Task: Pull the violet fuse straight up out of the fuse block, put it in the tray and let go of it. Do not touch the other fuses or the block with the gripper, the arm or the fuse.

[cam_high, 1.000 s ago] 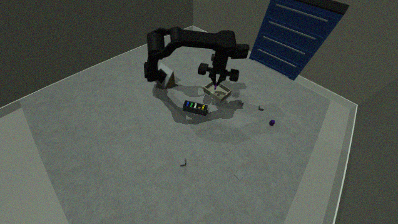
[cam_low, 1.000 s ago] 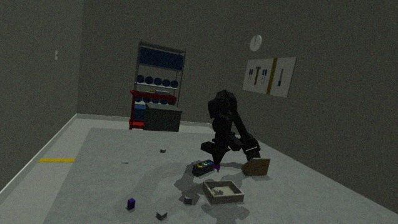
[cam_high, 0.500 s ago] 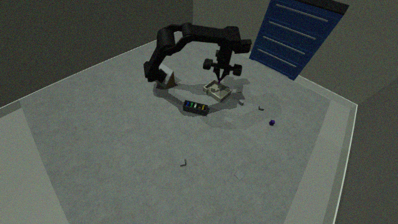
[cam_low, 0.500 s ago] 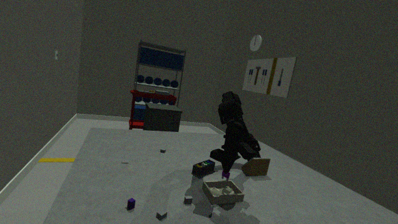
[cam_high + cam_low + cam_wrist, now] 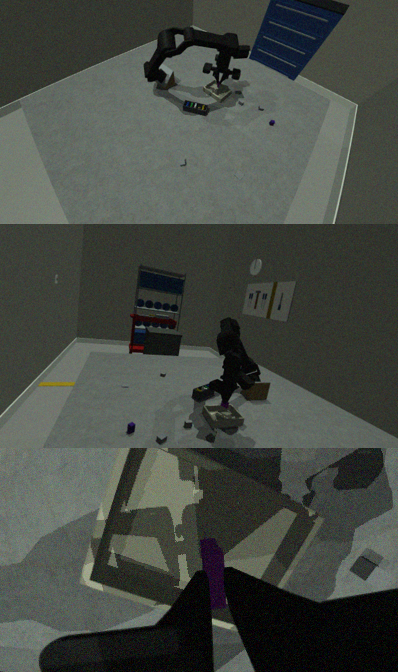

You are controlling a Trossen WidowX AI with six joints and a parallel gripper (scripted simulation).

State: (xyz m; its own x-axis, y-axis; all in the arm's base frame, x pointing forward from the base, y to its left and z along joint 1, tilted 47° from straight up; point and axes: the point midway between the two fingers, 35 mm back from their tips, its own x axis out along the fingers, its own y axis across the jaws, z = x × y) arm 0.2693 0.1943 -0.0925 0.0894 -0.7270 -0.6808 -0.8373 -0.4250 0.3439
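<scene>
My gripper tip is now 10 mm above the violet fuse. From my gripper tip the other things lie so: white fuse 190 mm to the right, 40 mm below, 20 mm ahead; then tray 70 mm below; then yellow fuse 170 mm to the right, 50 mm ahead, 40 mm below.
</scene>
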